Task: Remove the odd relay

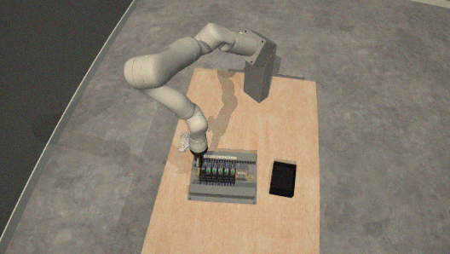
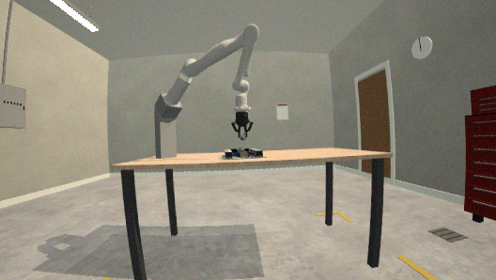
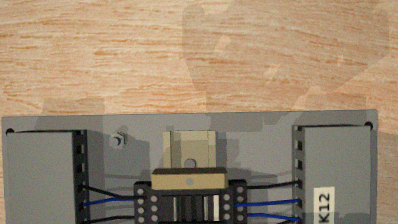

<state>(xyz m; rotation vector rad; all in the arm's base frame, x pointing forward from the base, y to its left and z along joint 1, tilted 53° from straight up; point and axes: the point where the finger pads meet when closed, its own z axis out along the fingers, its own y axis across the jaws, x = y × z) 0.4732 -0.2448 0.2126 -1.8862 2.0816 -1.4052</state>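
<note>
Right now my hand is 13 cm short of the black parts tray, 37 cm to the right of it and 12 cm above it. From my hand the other things lie so: relay (1 cm below); grey relay panel (3 cm ahead, 10 cm to the left, 11 cm below).
</note>
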